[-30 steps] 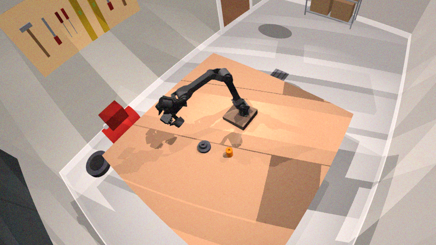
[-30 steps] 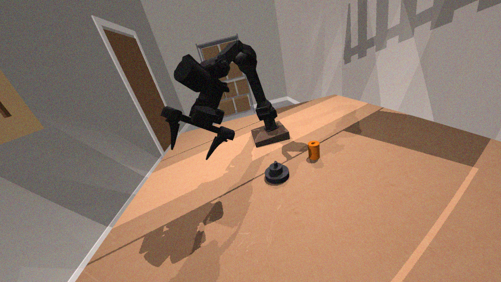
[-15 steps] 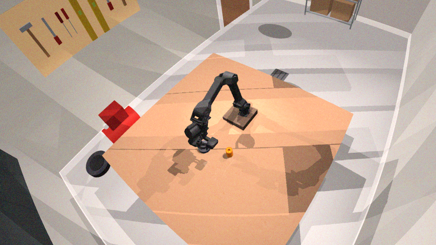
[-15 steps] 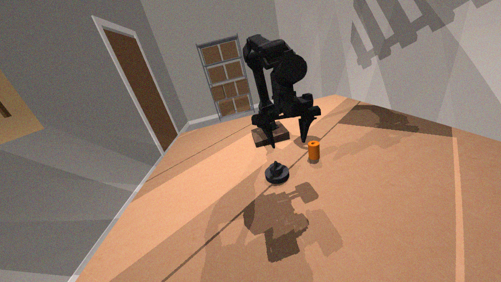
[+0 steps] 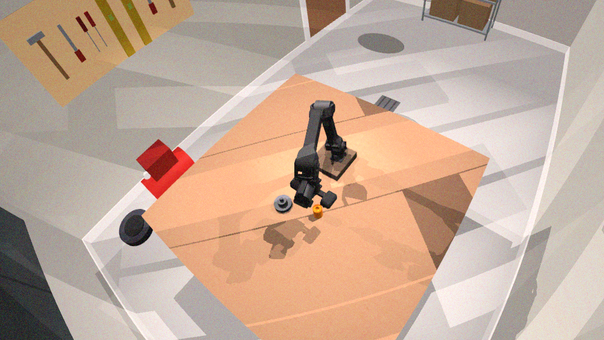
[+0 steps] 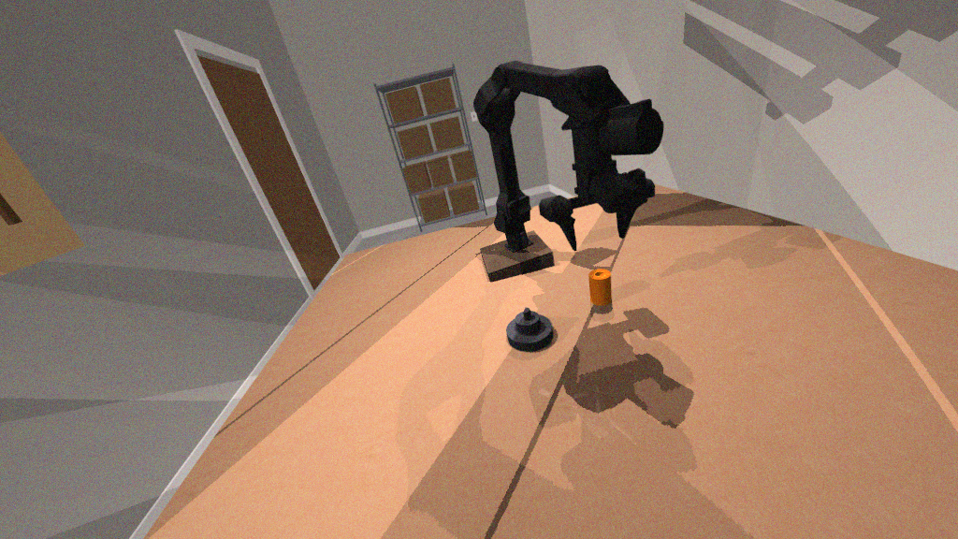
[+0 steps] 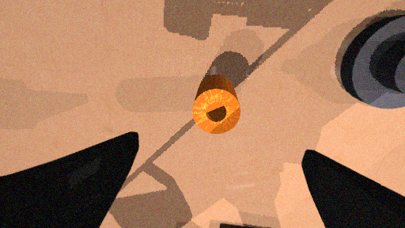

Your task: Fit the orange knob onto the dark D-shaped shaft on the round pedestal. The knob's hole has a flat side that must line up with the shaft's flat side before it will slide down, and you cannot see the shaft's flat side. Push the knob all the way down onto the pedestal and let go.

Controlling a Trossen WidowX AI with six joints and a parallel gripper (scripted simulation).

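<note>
Now: the orange knob 100 mm below my gripper tip. From my gripper tip the other things lie so: dark round pedestal: 170 mm to the right, 100 mm below, 10 mm ahead.
</note>
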